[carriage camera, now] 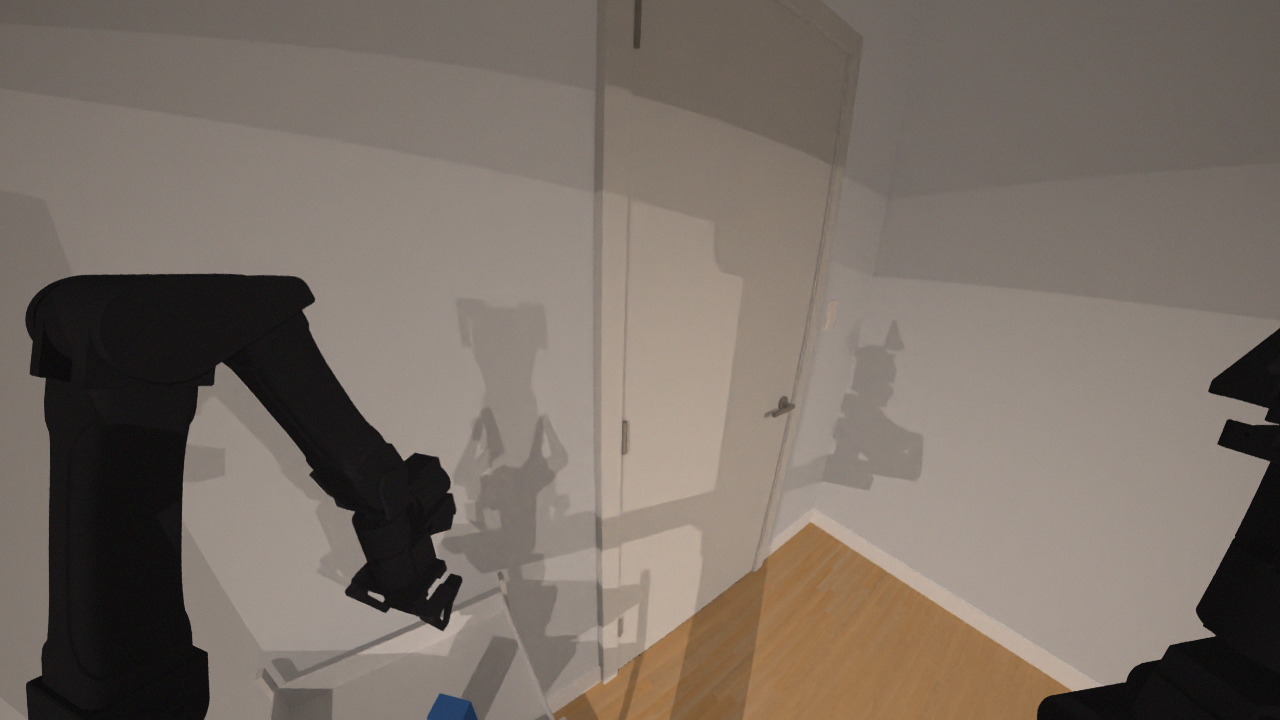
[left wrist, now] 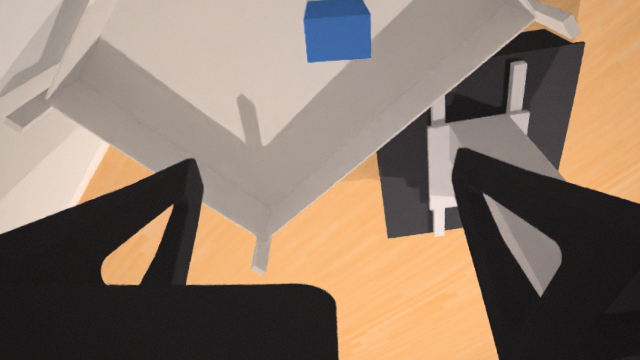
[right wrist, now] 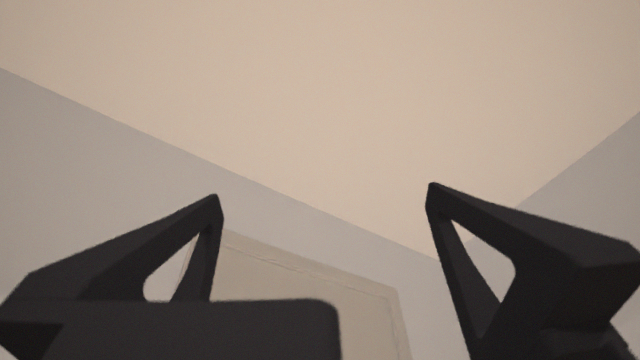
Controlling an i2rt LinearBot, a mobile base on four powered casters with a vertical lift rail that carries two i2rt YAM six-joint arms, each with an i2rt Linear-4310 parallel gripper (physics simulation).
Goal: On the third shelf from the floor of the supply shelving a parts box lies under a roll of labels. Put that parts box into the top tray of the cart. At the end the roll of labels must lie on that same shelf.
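Frame: origin at the left arm's base, x ahead, y left, z up, level; metres.
Seen in the pictures: left gripper, fingertip midpoint: (carriage camera: 416, 617) (left wrist: 326, 167); right gripper, fingertip midpoint: (right wrist: 323, 200).
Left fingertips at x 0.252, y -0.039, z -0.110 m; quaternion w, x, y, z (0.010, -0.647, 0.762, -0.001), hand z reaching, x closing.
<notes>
Pixels of each thing's top centre, then the offset from my left fingertips to it. "spot": a spot on its surface instead.
- blue box, top centre: (left wrist: 338, 39) (carriage camera: 449, 709) dx -0.017, dy -0.009, dz -0.227 m
- handle, surface spot: (carriage camera: 782, 407) spot: dx +0.853, dy -0.840, dz -0.069 m
A blue box (carriage camera: 450, 707) (left wrist: 338, 40), the parts box by its look, lies on the floor of the pale tray (carriage camera: 384, 646) (left wrist: 330, 170), the cart's top tray. In the carriage camera it is cut by the bottom edge. My left gripper (carriage camera: 416, 617) (left wrist: 326, 167) is open and empty, above the tray and apart from the box; its fingers point down over the tray's corner. My right gripper (carriage camera: 1217, 413) (right wrist: 323, 200) is open and empty at the right edge of the carriage camera, pointing up toward the ceiling. The supply shelving and the roll of labels do not show.
A door (carriage camera: 680, 358) (right wrist: 300, 300) with a handle (carriage camera: 782, 407) is in the wall behind the cart. A corner post (left wrist: 260, 255) sticks out at the tray's near corner. A dark slab (left wrist: 405, 200) bearing a pale grey structure (left wrist: 440, 165) lies beside the cart, lower than the tray.
</notes>
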